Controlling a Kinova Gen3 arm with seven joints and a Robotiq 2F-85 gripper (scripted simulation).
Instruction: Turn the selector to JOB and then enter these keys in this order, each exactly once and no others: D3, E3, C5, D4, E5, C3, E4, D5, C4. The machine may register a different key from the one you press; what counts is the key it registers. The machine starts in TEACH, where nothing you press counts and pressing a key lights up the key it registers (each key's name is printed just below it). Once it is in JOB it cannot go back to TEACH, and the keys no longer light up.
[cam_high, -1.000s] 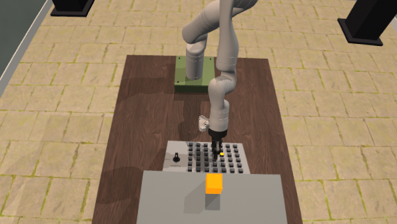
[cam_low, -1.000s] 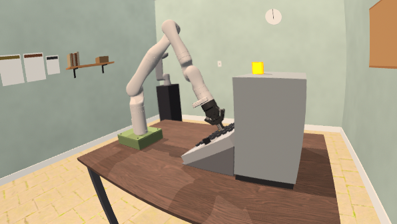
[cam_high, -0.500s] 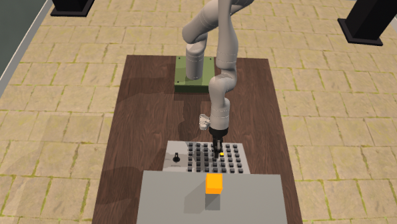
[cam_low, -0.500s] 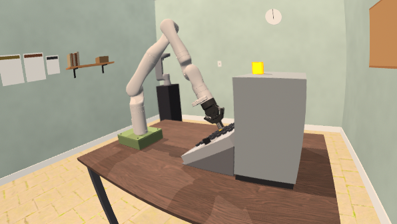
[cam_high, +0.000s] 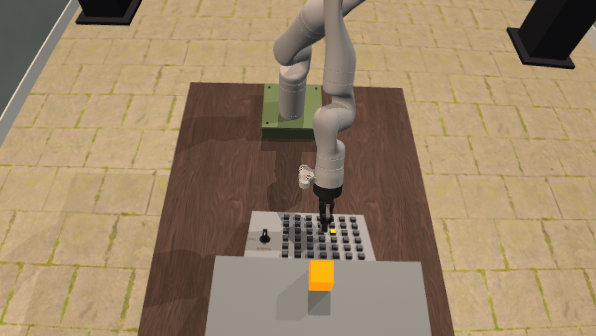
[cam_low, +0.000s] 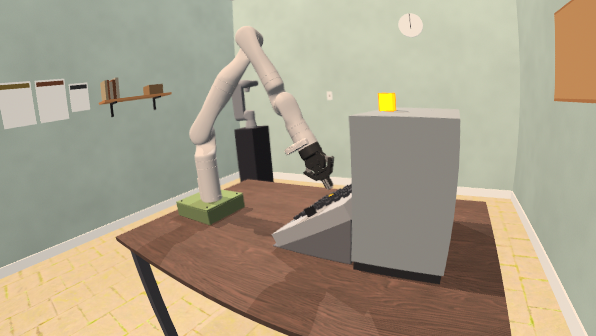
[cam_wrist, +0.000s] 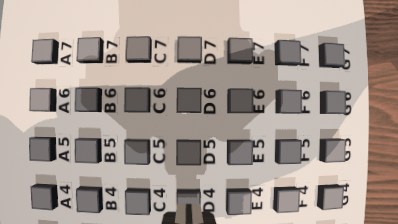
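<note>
Now: hand 40 mm above the D4 key and 20 mm short of it. The rest, counted from my hand: D3 key 40 mm below, 30 mm to the left, 20 mm ahead; then E4 key 60 mm below, 10 mm behind; then C4 key 50 mm ahead, 20 mm below.
</note>
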